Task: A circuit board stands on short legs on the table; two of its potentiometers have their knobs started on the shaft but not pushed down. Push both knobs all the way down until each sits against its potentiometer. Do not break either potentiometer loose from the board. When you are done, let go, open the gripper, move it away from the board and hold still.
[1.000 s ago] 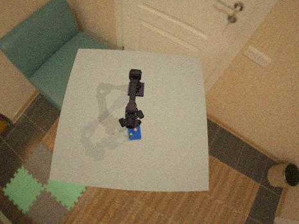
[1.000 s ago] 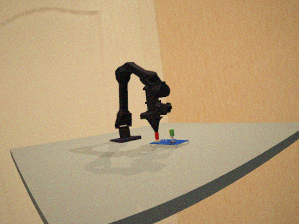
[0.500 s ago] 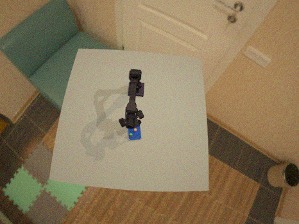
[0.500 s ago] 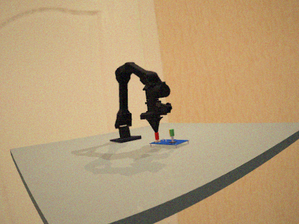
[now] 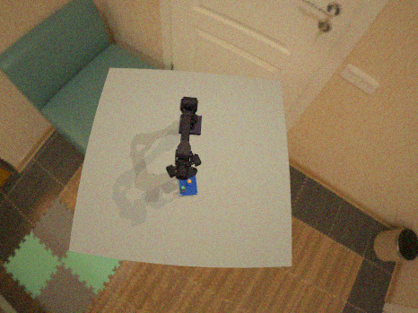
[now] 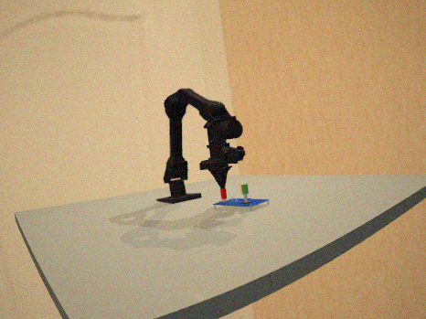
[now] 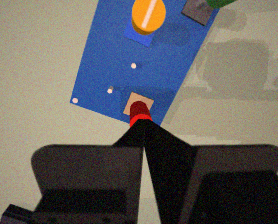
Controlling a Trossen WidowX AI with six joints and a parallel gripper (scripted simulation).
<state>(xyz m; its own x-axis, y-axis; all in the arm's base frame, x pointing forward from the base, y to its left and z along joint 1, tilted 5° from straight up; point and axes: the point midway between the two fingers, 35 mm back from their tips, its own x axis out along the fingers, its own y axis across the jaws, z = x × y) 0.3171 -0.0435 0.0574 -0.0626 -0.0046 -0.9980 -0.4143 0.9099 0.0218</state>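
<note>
My gripper tip is 2 cm above the red knob. The rest, counted from my gripper tip: orange knob: 6 cm ahead, 3 cm to the left.
</note>
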